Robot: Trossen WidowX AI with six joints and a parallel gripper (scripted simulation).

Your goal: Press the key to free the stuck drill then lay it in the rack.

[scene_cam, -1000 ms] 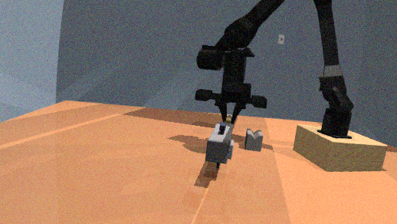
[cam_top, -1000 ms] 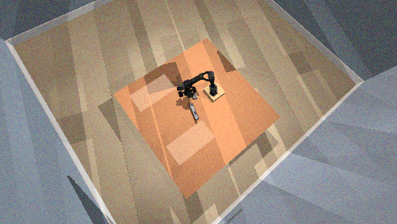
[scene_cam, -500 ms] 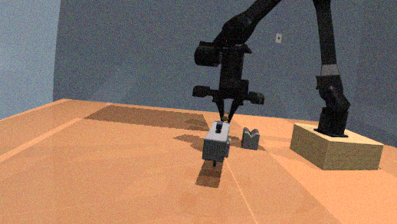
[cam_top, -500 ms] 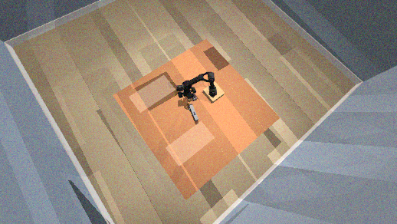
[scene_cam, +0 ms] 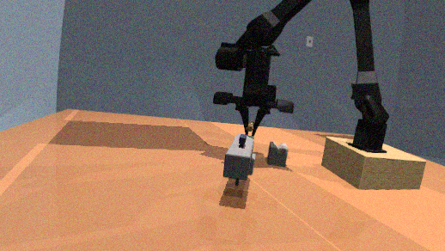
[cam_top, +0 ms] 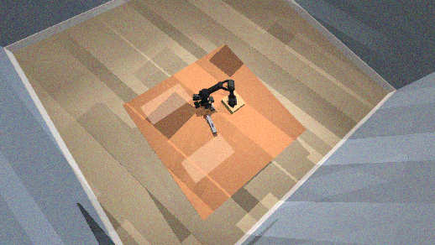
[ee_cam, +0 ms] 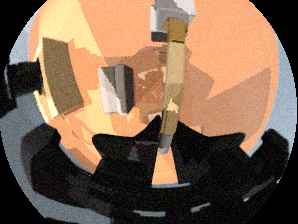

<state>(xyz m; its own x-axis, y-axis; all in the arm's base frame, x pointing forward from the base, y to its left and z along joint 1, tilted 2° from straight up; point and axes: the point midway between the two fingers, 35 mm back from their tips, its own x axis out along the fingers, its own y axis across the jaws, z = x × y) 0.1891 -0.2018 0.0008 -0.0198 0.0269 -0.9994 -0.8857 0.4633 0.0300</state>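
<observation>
Right now the tan drill is 3 cm to the left of my gripper tip, 3 cm above it and 2 cm ahead of it. From my gripper tip the other things lie so: grey notched rack (6 cm to the left, 5 cm behind, 2 cm below); dark blue key (20 cm to the left, 11 cm ahead, 1 cm above).
</observation>
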